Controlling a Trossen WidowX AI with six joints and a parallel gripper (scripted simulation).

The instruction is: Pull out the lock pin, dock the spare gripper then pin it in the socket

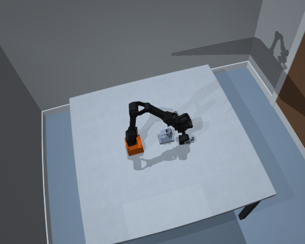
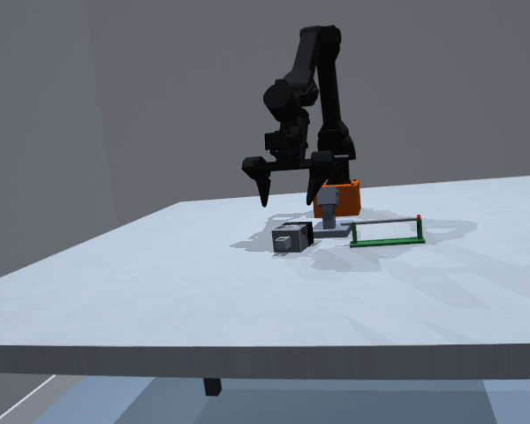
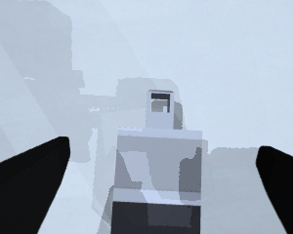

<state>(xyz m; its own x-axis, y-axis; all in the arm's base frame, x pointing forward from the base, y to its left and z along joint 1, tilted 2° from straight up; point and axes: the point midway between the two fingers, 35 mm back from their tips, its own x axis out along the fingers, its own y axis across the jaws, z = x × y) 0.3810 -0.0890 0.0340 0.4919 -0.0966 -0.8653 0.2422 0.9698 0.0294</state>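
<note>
Right now the dark spare gripper is 7 cm below my gripper tip and 1 cm behind it. Round my gripper tip: green rack (19 cm to the left, 7 cm below); then grey mount (14 cm behind, 8 cm to the left, 4 cm below).
</note>
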